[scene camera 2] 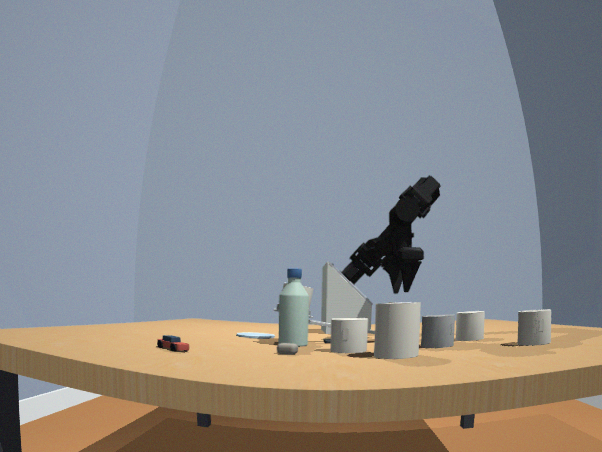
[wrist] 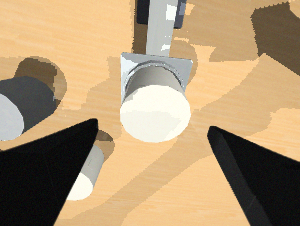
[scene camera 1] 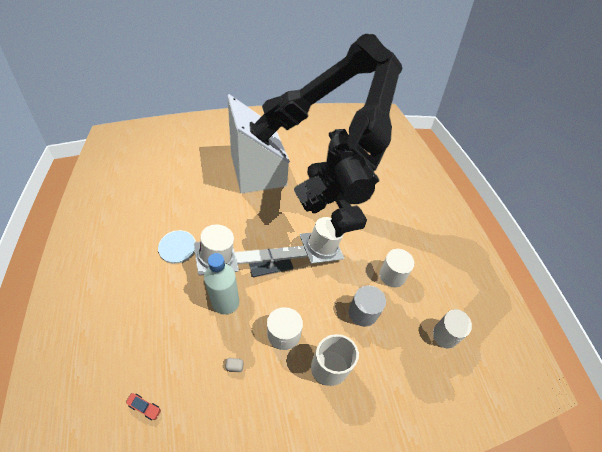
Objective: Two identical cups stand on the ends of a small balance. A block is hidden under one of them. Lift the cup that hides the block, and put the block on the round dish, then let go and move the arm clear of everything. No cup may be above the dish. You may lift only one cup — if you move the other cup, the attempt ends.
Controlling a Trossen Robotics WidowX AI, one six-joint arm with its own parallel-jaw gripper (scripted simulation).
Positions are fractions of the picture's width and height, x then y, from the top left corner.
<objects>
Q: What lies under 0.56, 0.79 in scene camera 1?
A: A cup.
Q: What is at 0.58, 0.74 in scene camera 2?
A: A cup.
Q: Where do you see a cup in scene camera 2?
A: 0.78, 0.72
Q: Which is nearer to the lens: the balance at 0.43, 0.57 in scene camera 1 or the cup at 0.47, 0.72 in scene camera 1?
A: The cup.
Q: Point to a cup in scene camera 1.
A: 0.54, 0.53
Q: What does the gripper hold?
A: Nothing.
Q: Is the gripper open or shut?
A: Open.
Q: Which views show the cup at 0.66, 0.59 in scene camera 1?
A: Scene camera 2, the wrist view and scene camera 1: all of them.
</objects>
